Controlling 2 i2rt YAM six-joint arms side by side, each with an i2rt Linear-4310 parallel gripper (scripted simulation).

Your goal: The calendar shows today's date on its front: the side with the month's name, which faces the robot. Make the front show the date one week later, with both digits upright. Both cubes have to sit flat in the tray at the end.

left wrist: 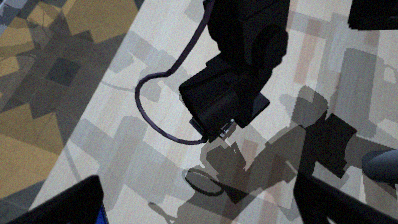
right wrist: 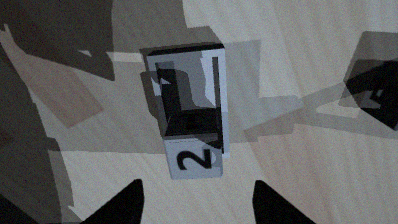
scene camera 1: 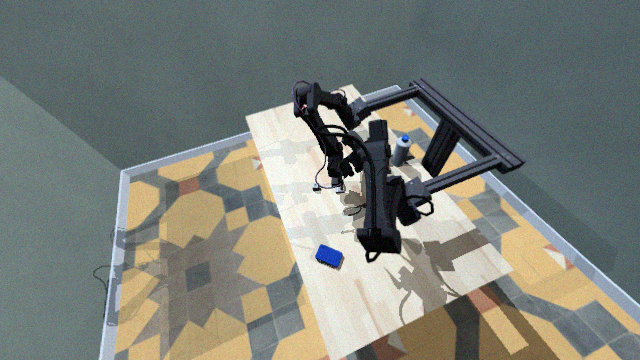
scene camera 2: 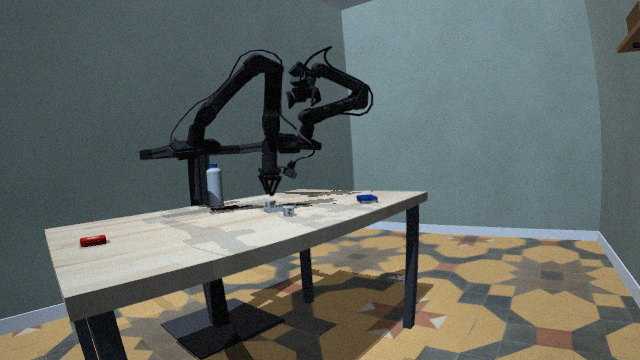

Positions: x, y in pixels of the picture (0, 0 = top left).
Labels:
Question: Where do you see a cube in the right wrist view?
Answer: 192, 141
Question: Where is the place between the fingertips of the left gripper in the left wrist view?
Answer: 198, 182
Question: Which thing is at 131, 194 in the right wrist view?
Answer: The right gripper.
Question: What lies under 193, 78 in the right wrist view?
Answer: A calendar tray.

